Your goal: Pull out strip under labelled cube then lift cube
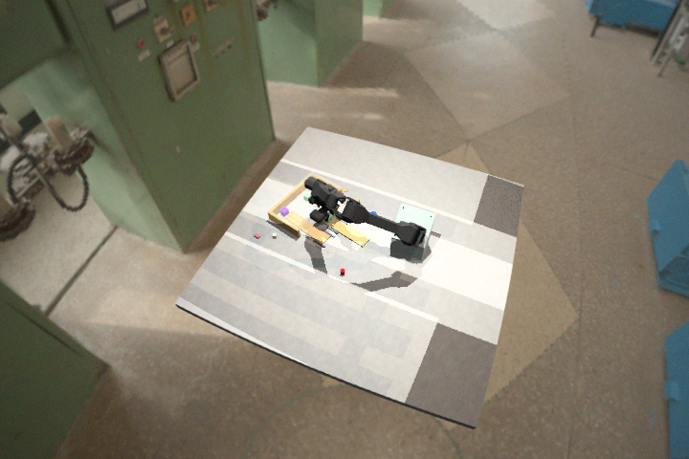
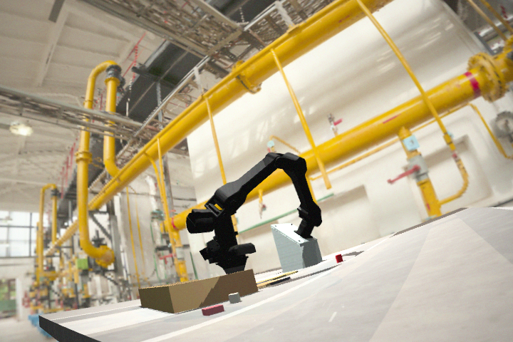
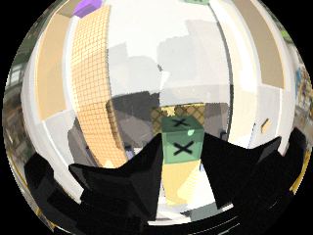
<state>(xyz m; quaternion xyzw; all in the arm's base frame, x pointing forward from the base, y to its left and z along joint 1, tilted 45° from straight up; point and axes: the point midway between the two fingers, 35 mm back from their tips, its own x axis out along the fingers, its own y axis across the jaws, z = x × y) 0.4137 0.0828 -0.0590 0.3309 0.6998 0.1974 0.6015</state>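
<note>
The yellow strip is 9 cm behind my gripper tip, 2 cm below it and 1 cm to the left of it. Also, from my gripper tip: blue piece 17 cm behind, 13 cm to the right, 1 cm below; tan strip 8 cm to the left, 8 cm ahead, 2 cm below; red cube 22 cm to the left, 19 cm behind, 1 cm below.
</note>
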